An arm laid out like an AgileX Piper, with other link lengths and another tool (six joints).
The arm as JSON. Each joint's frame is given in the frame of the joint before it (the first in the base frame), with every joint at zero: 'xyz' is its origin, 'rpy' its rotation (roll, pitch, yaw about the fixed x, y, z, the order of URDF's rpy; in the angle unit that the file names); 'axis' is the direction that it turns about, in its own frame. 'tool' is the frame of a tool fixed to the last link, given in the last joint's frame.
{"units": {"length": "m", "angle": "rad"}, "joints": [
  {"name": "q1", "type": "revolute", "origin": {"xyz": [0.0, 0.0, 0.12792], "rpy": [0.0, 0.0, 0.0]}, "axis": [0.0, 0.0, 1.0]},
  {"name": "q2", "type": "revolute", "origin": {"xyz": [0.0, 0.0, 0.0], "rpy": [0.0, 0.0, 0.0]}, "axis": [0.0, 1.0, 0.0]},
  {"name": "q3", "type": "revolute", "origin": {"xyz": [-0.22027, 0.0, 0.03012], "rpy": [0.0, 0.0, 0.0]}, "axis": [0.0, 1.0, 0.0]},
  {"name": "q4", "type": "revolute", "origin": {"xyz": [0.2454, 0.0, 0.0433], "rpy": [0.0, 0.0, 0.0]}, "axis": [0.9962, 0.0, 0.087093]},
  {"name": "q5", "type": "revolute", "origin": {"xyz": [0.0, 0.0, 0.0], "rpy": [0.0, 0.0, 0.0]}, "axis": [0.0, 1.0, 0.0]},
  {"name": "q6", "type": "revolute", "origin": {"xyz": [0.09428, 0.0, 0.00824], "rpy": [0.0, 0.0, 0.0]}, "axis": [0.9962, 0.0, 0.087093]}
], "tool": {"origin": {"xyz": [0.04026, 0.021, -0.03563], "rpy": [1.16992, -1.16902, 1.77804]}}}
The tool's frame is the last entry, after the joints.
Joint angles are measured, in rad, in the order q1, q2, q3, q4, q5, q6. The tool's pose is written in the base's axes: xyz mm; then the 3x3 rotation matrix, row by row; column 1 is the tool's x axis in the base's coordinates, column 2 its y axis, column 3 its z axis. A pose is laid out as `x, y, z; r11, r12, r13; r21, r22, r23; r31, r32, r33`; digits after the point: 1 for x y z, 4 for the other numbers.
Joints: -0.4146, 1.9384, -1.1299, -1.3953, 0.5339, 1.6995
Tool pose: 327.5, -185.4, 59.1; 0.7107, -0.6674, 0.2225; -0.2553, -0.5394, -0.8024; 0.6556, 0.5135, -0.5537
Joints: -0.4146, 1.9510, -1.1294, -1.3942, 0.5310, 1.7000
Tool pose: 326.9, -184.7, 54.2; 0.7175, -0.6616, 0.2178; -0.2595, -0.5441, -0.7979; 0.6464, 0.5160, -0.5621
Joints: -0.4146, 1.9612, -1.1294, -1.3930, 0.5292, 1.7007
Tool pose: 326.3, -184.1, 50.3; 0.7225, -0.6576, 0.2134; -0.2634, -0.5473, -0.7944; 0.6392, 0.5177, -0.5687
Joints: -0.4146, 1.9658, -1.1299, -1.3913, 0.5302, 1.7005
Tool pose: 326.0, -184.1, 48.7; 0.7245, -0.6566, 0.2099; -0.2661, -0.5473, -0.7935; 0.6359, 0.5190, -0.5712
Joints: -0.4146, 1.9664, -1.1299, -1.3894, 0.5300, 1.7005
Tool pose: 326.0, -183.9, 48.4; 0.7241, -0.6572, 0.2090; -0.2680, -0.5474, -0.7928; 0.6355, 0.5181, -0.5725
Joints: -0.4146, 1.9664, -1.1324, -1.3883, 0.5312, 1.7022
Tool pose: 326.6, -184.2, 49.1; 0.7213, -0.6604, 0.2087; -0.2697, -0.5454, -0.7936; 0.6380, 0.5161, -0.5715
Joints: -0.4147, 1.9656, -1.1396, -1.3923, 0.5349, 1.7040
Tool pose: 328.1, -185.6, 51.4; 0.7173, -0.6641, 0.2110; -0.2659, -0.5408, -0.7980; 0.6441, 0.5163, -0.5645
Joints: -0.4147, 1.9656, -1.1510, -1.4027, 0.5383, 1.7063
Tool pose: 330.7, -187.6, 54.8; 0.7132, -0.6663, 0.2176; -0.2555, -0.5362, -0.8045; 0.6527, 0.5182, -0.5527
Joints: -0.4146, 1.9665, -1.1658, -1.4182, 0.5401, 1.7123
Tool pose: 334.4, -190.0, 59.0; 0.7069, -0.6695, 0.2281; -0.2418, -0.5318, -0.8116; 0.6647, 0.5186, -0.5378
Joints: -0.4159, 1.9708, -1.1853, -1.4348, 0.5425, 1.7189
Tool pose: 338.7, -193.3, 63.2; 0.6993, -0.6741, 0.2377; -0.2280, -0.5256, -0.8196; 0.6774, 0.5190, -0.5213
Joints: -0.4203, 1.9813, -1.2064, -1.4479, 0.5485, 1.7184
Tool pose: 341.7, -198.0, 65.5; 0.6972, -0.6758, 0.2390; -0.2168, -0.5166, -0.8283; 0.6833, 0.5258, -0.5067
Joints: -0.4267, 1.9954, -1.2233, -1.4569, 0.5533, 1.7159
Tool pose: 343.0, -202.5, 64.9; 0.6993, -0.6753, 0.2346; -0.2114, -0.5088, -0.8345; 0.6829, 0.5340, -0.4985
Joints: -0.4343, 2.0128, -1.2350, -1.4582, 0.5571, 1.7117
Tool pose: 342.5, -206.3, 61.3; 0.7046, -0.6735, 0.2235; -0.2151, -0.5029, -0.8372; 0.6762, 0.5418, -0.4992
